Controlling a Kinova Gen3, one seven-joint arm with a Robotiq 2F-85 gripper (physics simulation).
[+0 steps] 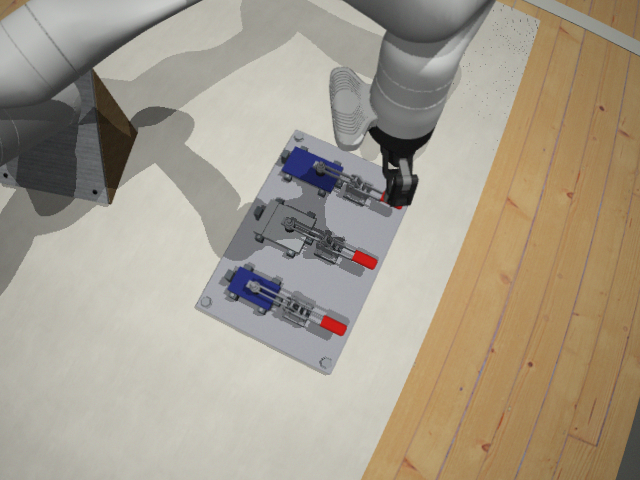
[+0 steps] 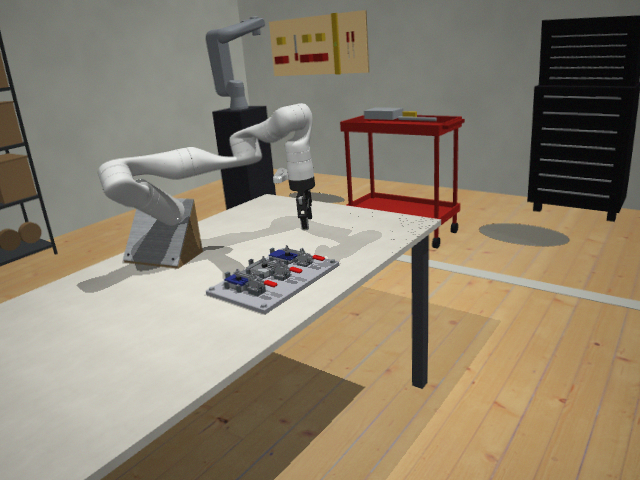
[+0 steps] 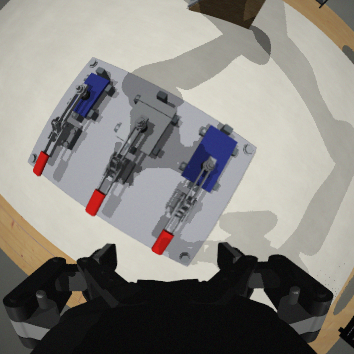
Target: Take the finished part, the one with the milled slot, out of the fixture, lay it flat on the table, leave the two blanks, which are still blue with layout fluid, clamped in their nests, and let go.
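Frame: origin at the arm's base, x ahead, y left, z up, level; centimetres.
Where they show: gripper, between the fingertips: point(image 1: 386, 168) point(image 2: 307, 224) point(image 3: 166, 255); arm's base, origin of its link: point(image 1: 56, 97) point(image 2: 173, 213).
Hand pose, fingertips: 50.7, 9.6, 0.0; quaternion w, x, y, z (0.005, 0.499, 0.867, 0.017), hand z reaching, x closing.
Observation:
Things, the pixels of their centre, and the offset from my fingertips, as dx, dy, dz. Level surfaces: height alone.
- finished part, middle of its body: point(image 3: 145, 122) point(image 1: 284, 226) point(image 2: 262, 268) -11.2, -9.9, -12.6
- larger blue blank, middle of its body: point(image 3: 209, 157) point(image 1: 312, 169) point(image 2: 284, 255) -11.5, +1.1, -12.9
- smaller blue blank, middle of its body: point(image 1: 254, 289) point(image 3: 89, 95) point(image 2: 238, 282) -10.9, -20.9, -12.4
- larger blank's red handle, middle of its body: point(image 3: 162, 241) +2.4, +0.9, -10.8
- pale table, height of its surface: dz -15.5
The finished part point(image 1: 277, 218) point(image 3: 159, 116), a grey block with a slot line across it, sits in the middle nest of the fixture plate point(image 1: 356, 304) point(image 2: 264, 308) point(image 3: 55, 192). The middle clamp's arm lies over it, its red handle point(image 1: 364, 259) point(image 3: 95, 202) down toward the plate edge. A larger blue blank point(image 1: 305, 166) point(image 2: 279, 253) point(image 3: 214, 145) and a smaller blue blank point(image 1: 241, 281) point(image 2: 233, 279) point(image 3: 96, 88) sit in the outer nests, each under a clamp arm. My gripper point(image 1: 400, 202) point(image 2: 304, 227) point(image 3: 166, 255) is open and empty, above the plate's edge near the larger blank's red handle point(image 3: 162, 242).
The plate lies on the pale table point(image 1: 129, 387) point(image 2: 129, 361). The robot's wedge-shaped base point(image 1: 56, 160) point(image 2: 165, 248) stands on the table to the left. Upright clamp bodies and stop blocks stand up from the plate. A red cart point(image 2: 395, 125) stands beyond the table.

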